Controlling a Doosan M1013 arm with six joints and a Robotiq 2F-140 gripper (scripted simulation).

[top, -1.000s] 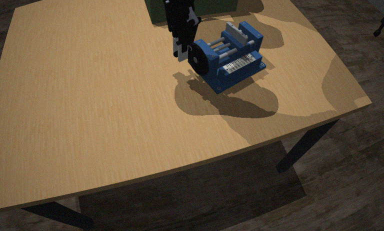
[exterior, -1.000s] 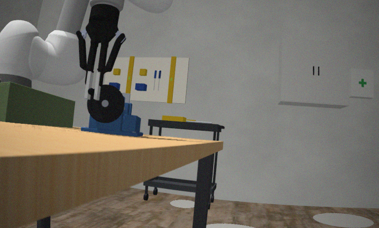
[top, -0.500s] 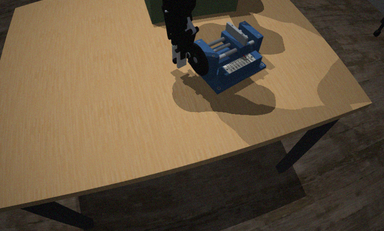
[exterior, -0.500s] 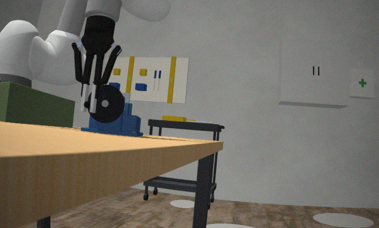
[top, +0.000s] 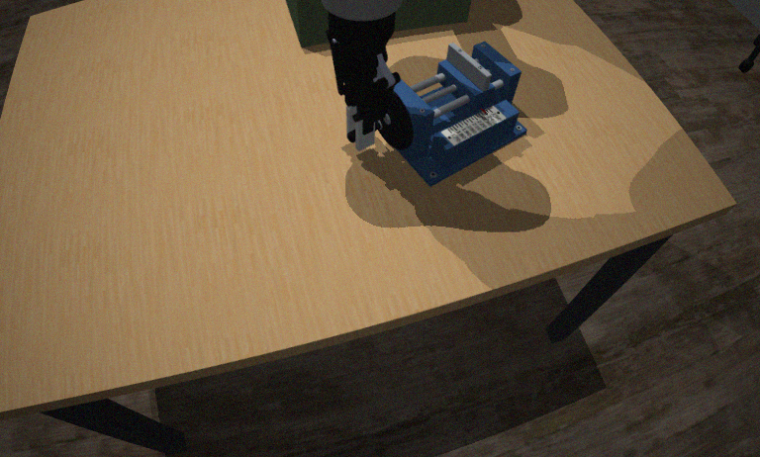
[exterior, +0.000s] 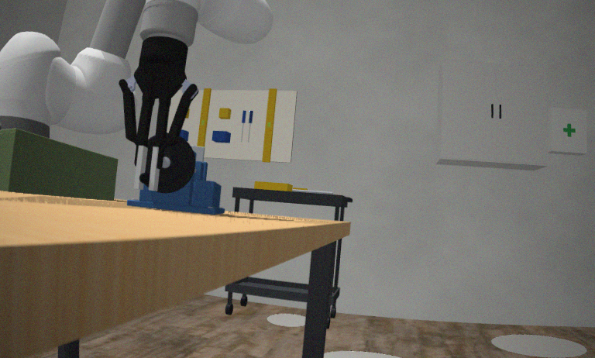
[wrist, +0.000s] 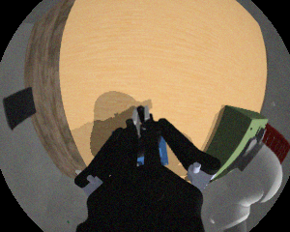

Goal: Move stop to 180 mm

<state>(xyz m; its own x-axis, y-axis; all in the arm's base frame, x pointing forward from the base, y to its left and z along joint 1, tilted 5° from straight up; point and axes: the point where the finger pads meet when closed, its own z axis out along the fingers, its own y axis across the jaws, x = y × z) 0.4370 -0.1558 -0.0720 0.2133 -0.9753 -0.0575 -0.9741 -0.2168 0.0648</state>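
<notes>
Right now the handwheel is 20 mm to the left of my hand and 10 mm below it. From my hand the other things lie so: stop plate (10 mm behind, 180 mm to the left, 30 mm above).
</notes>
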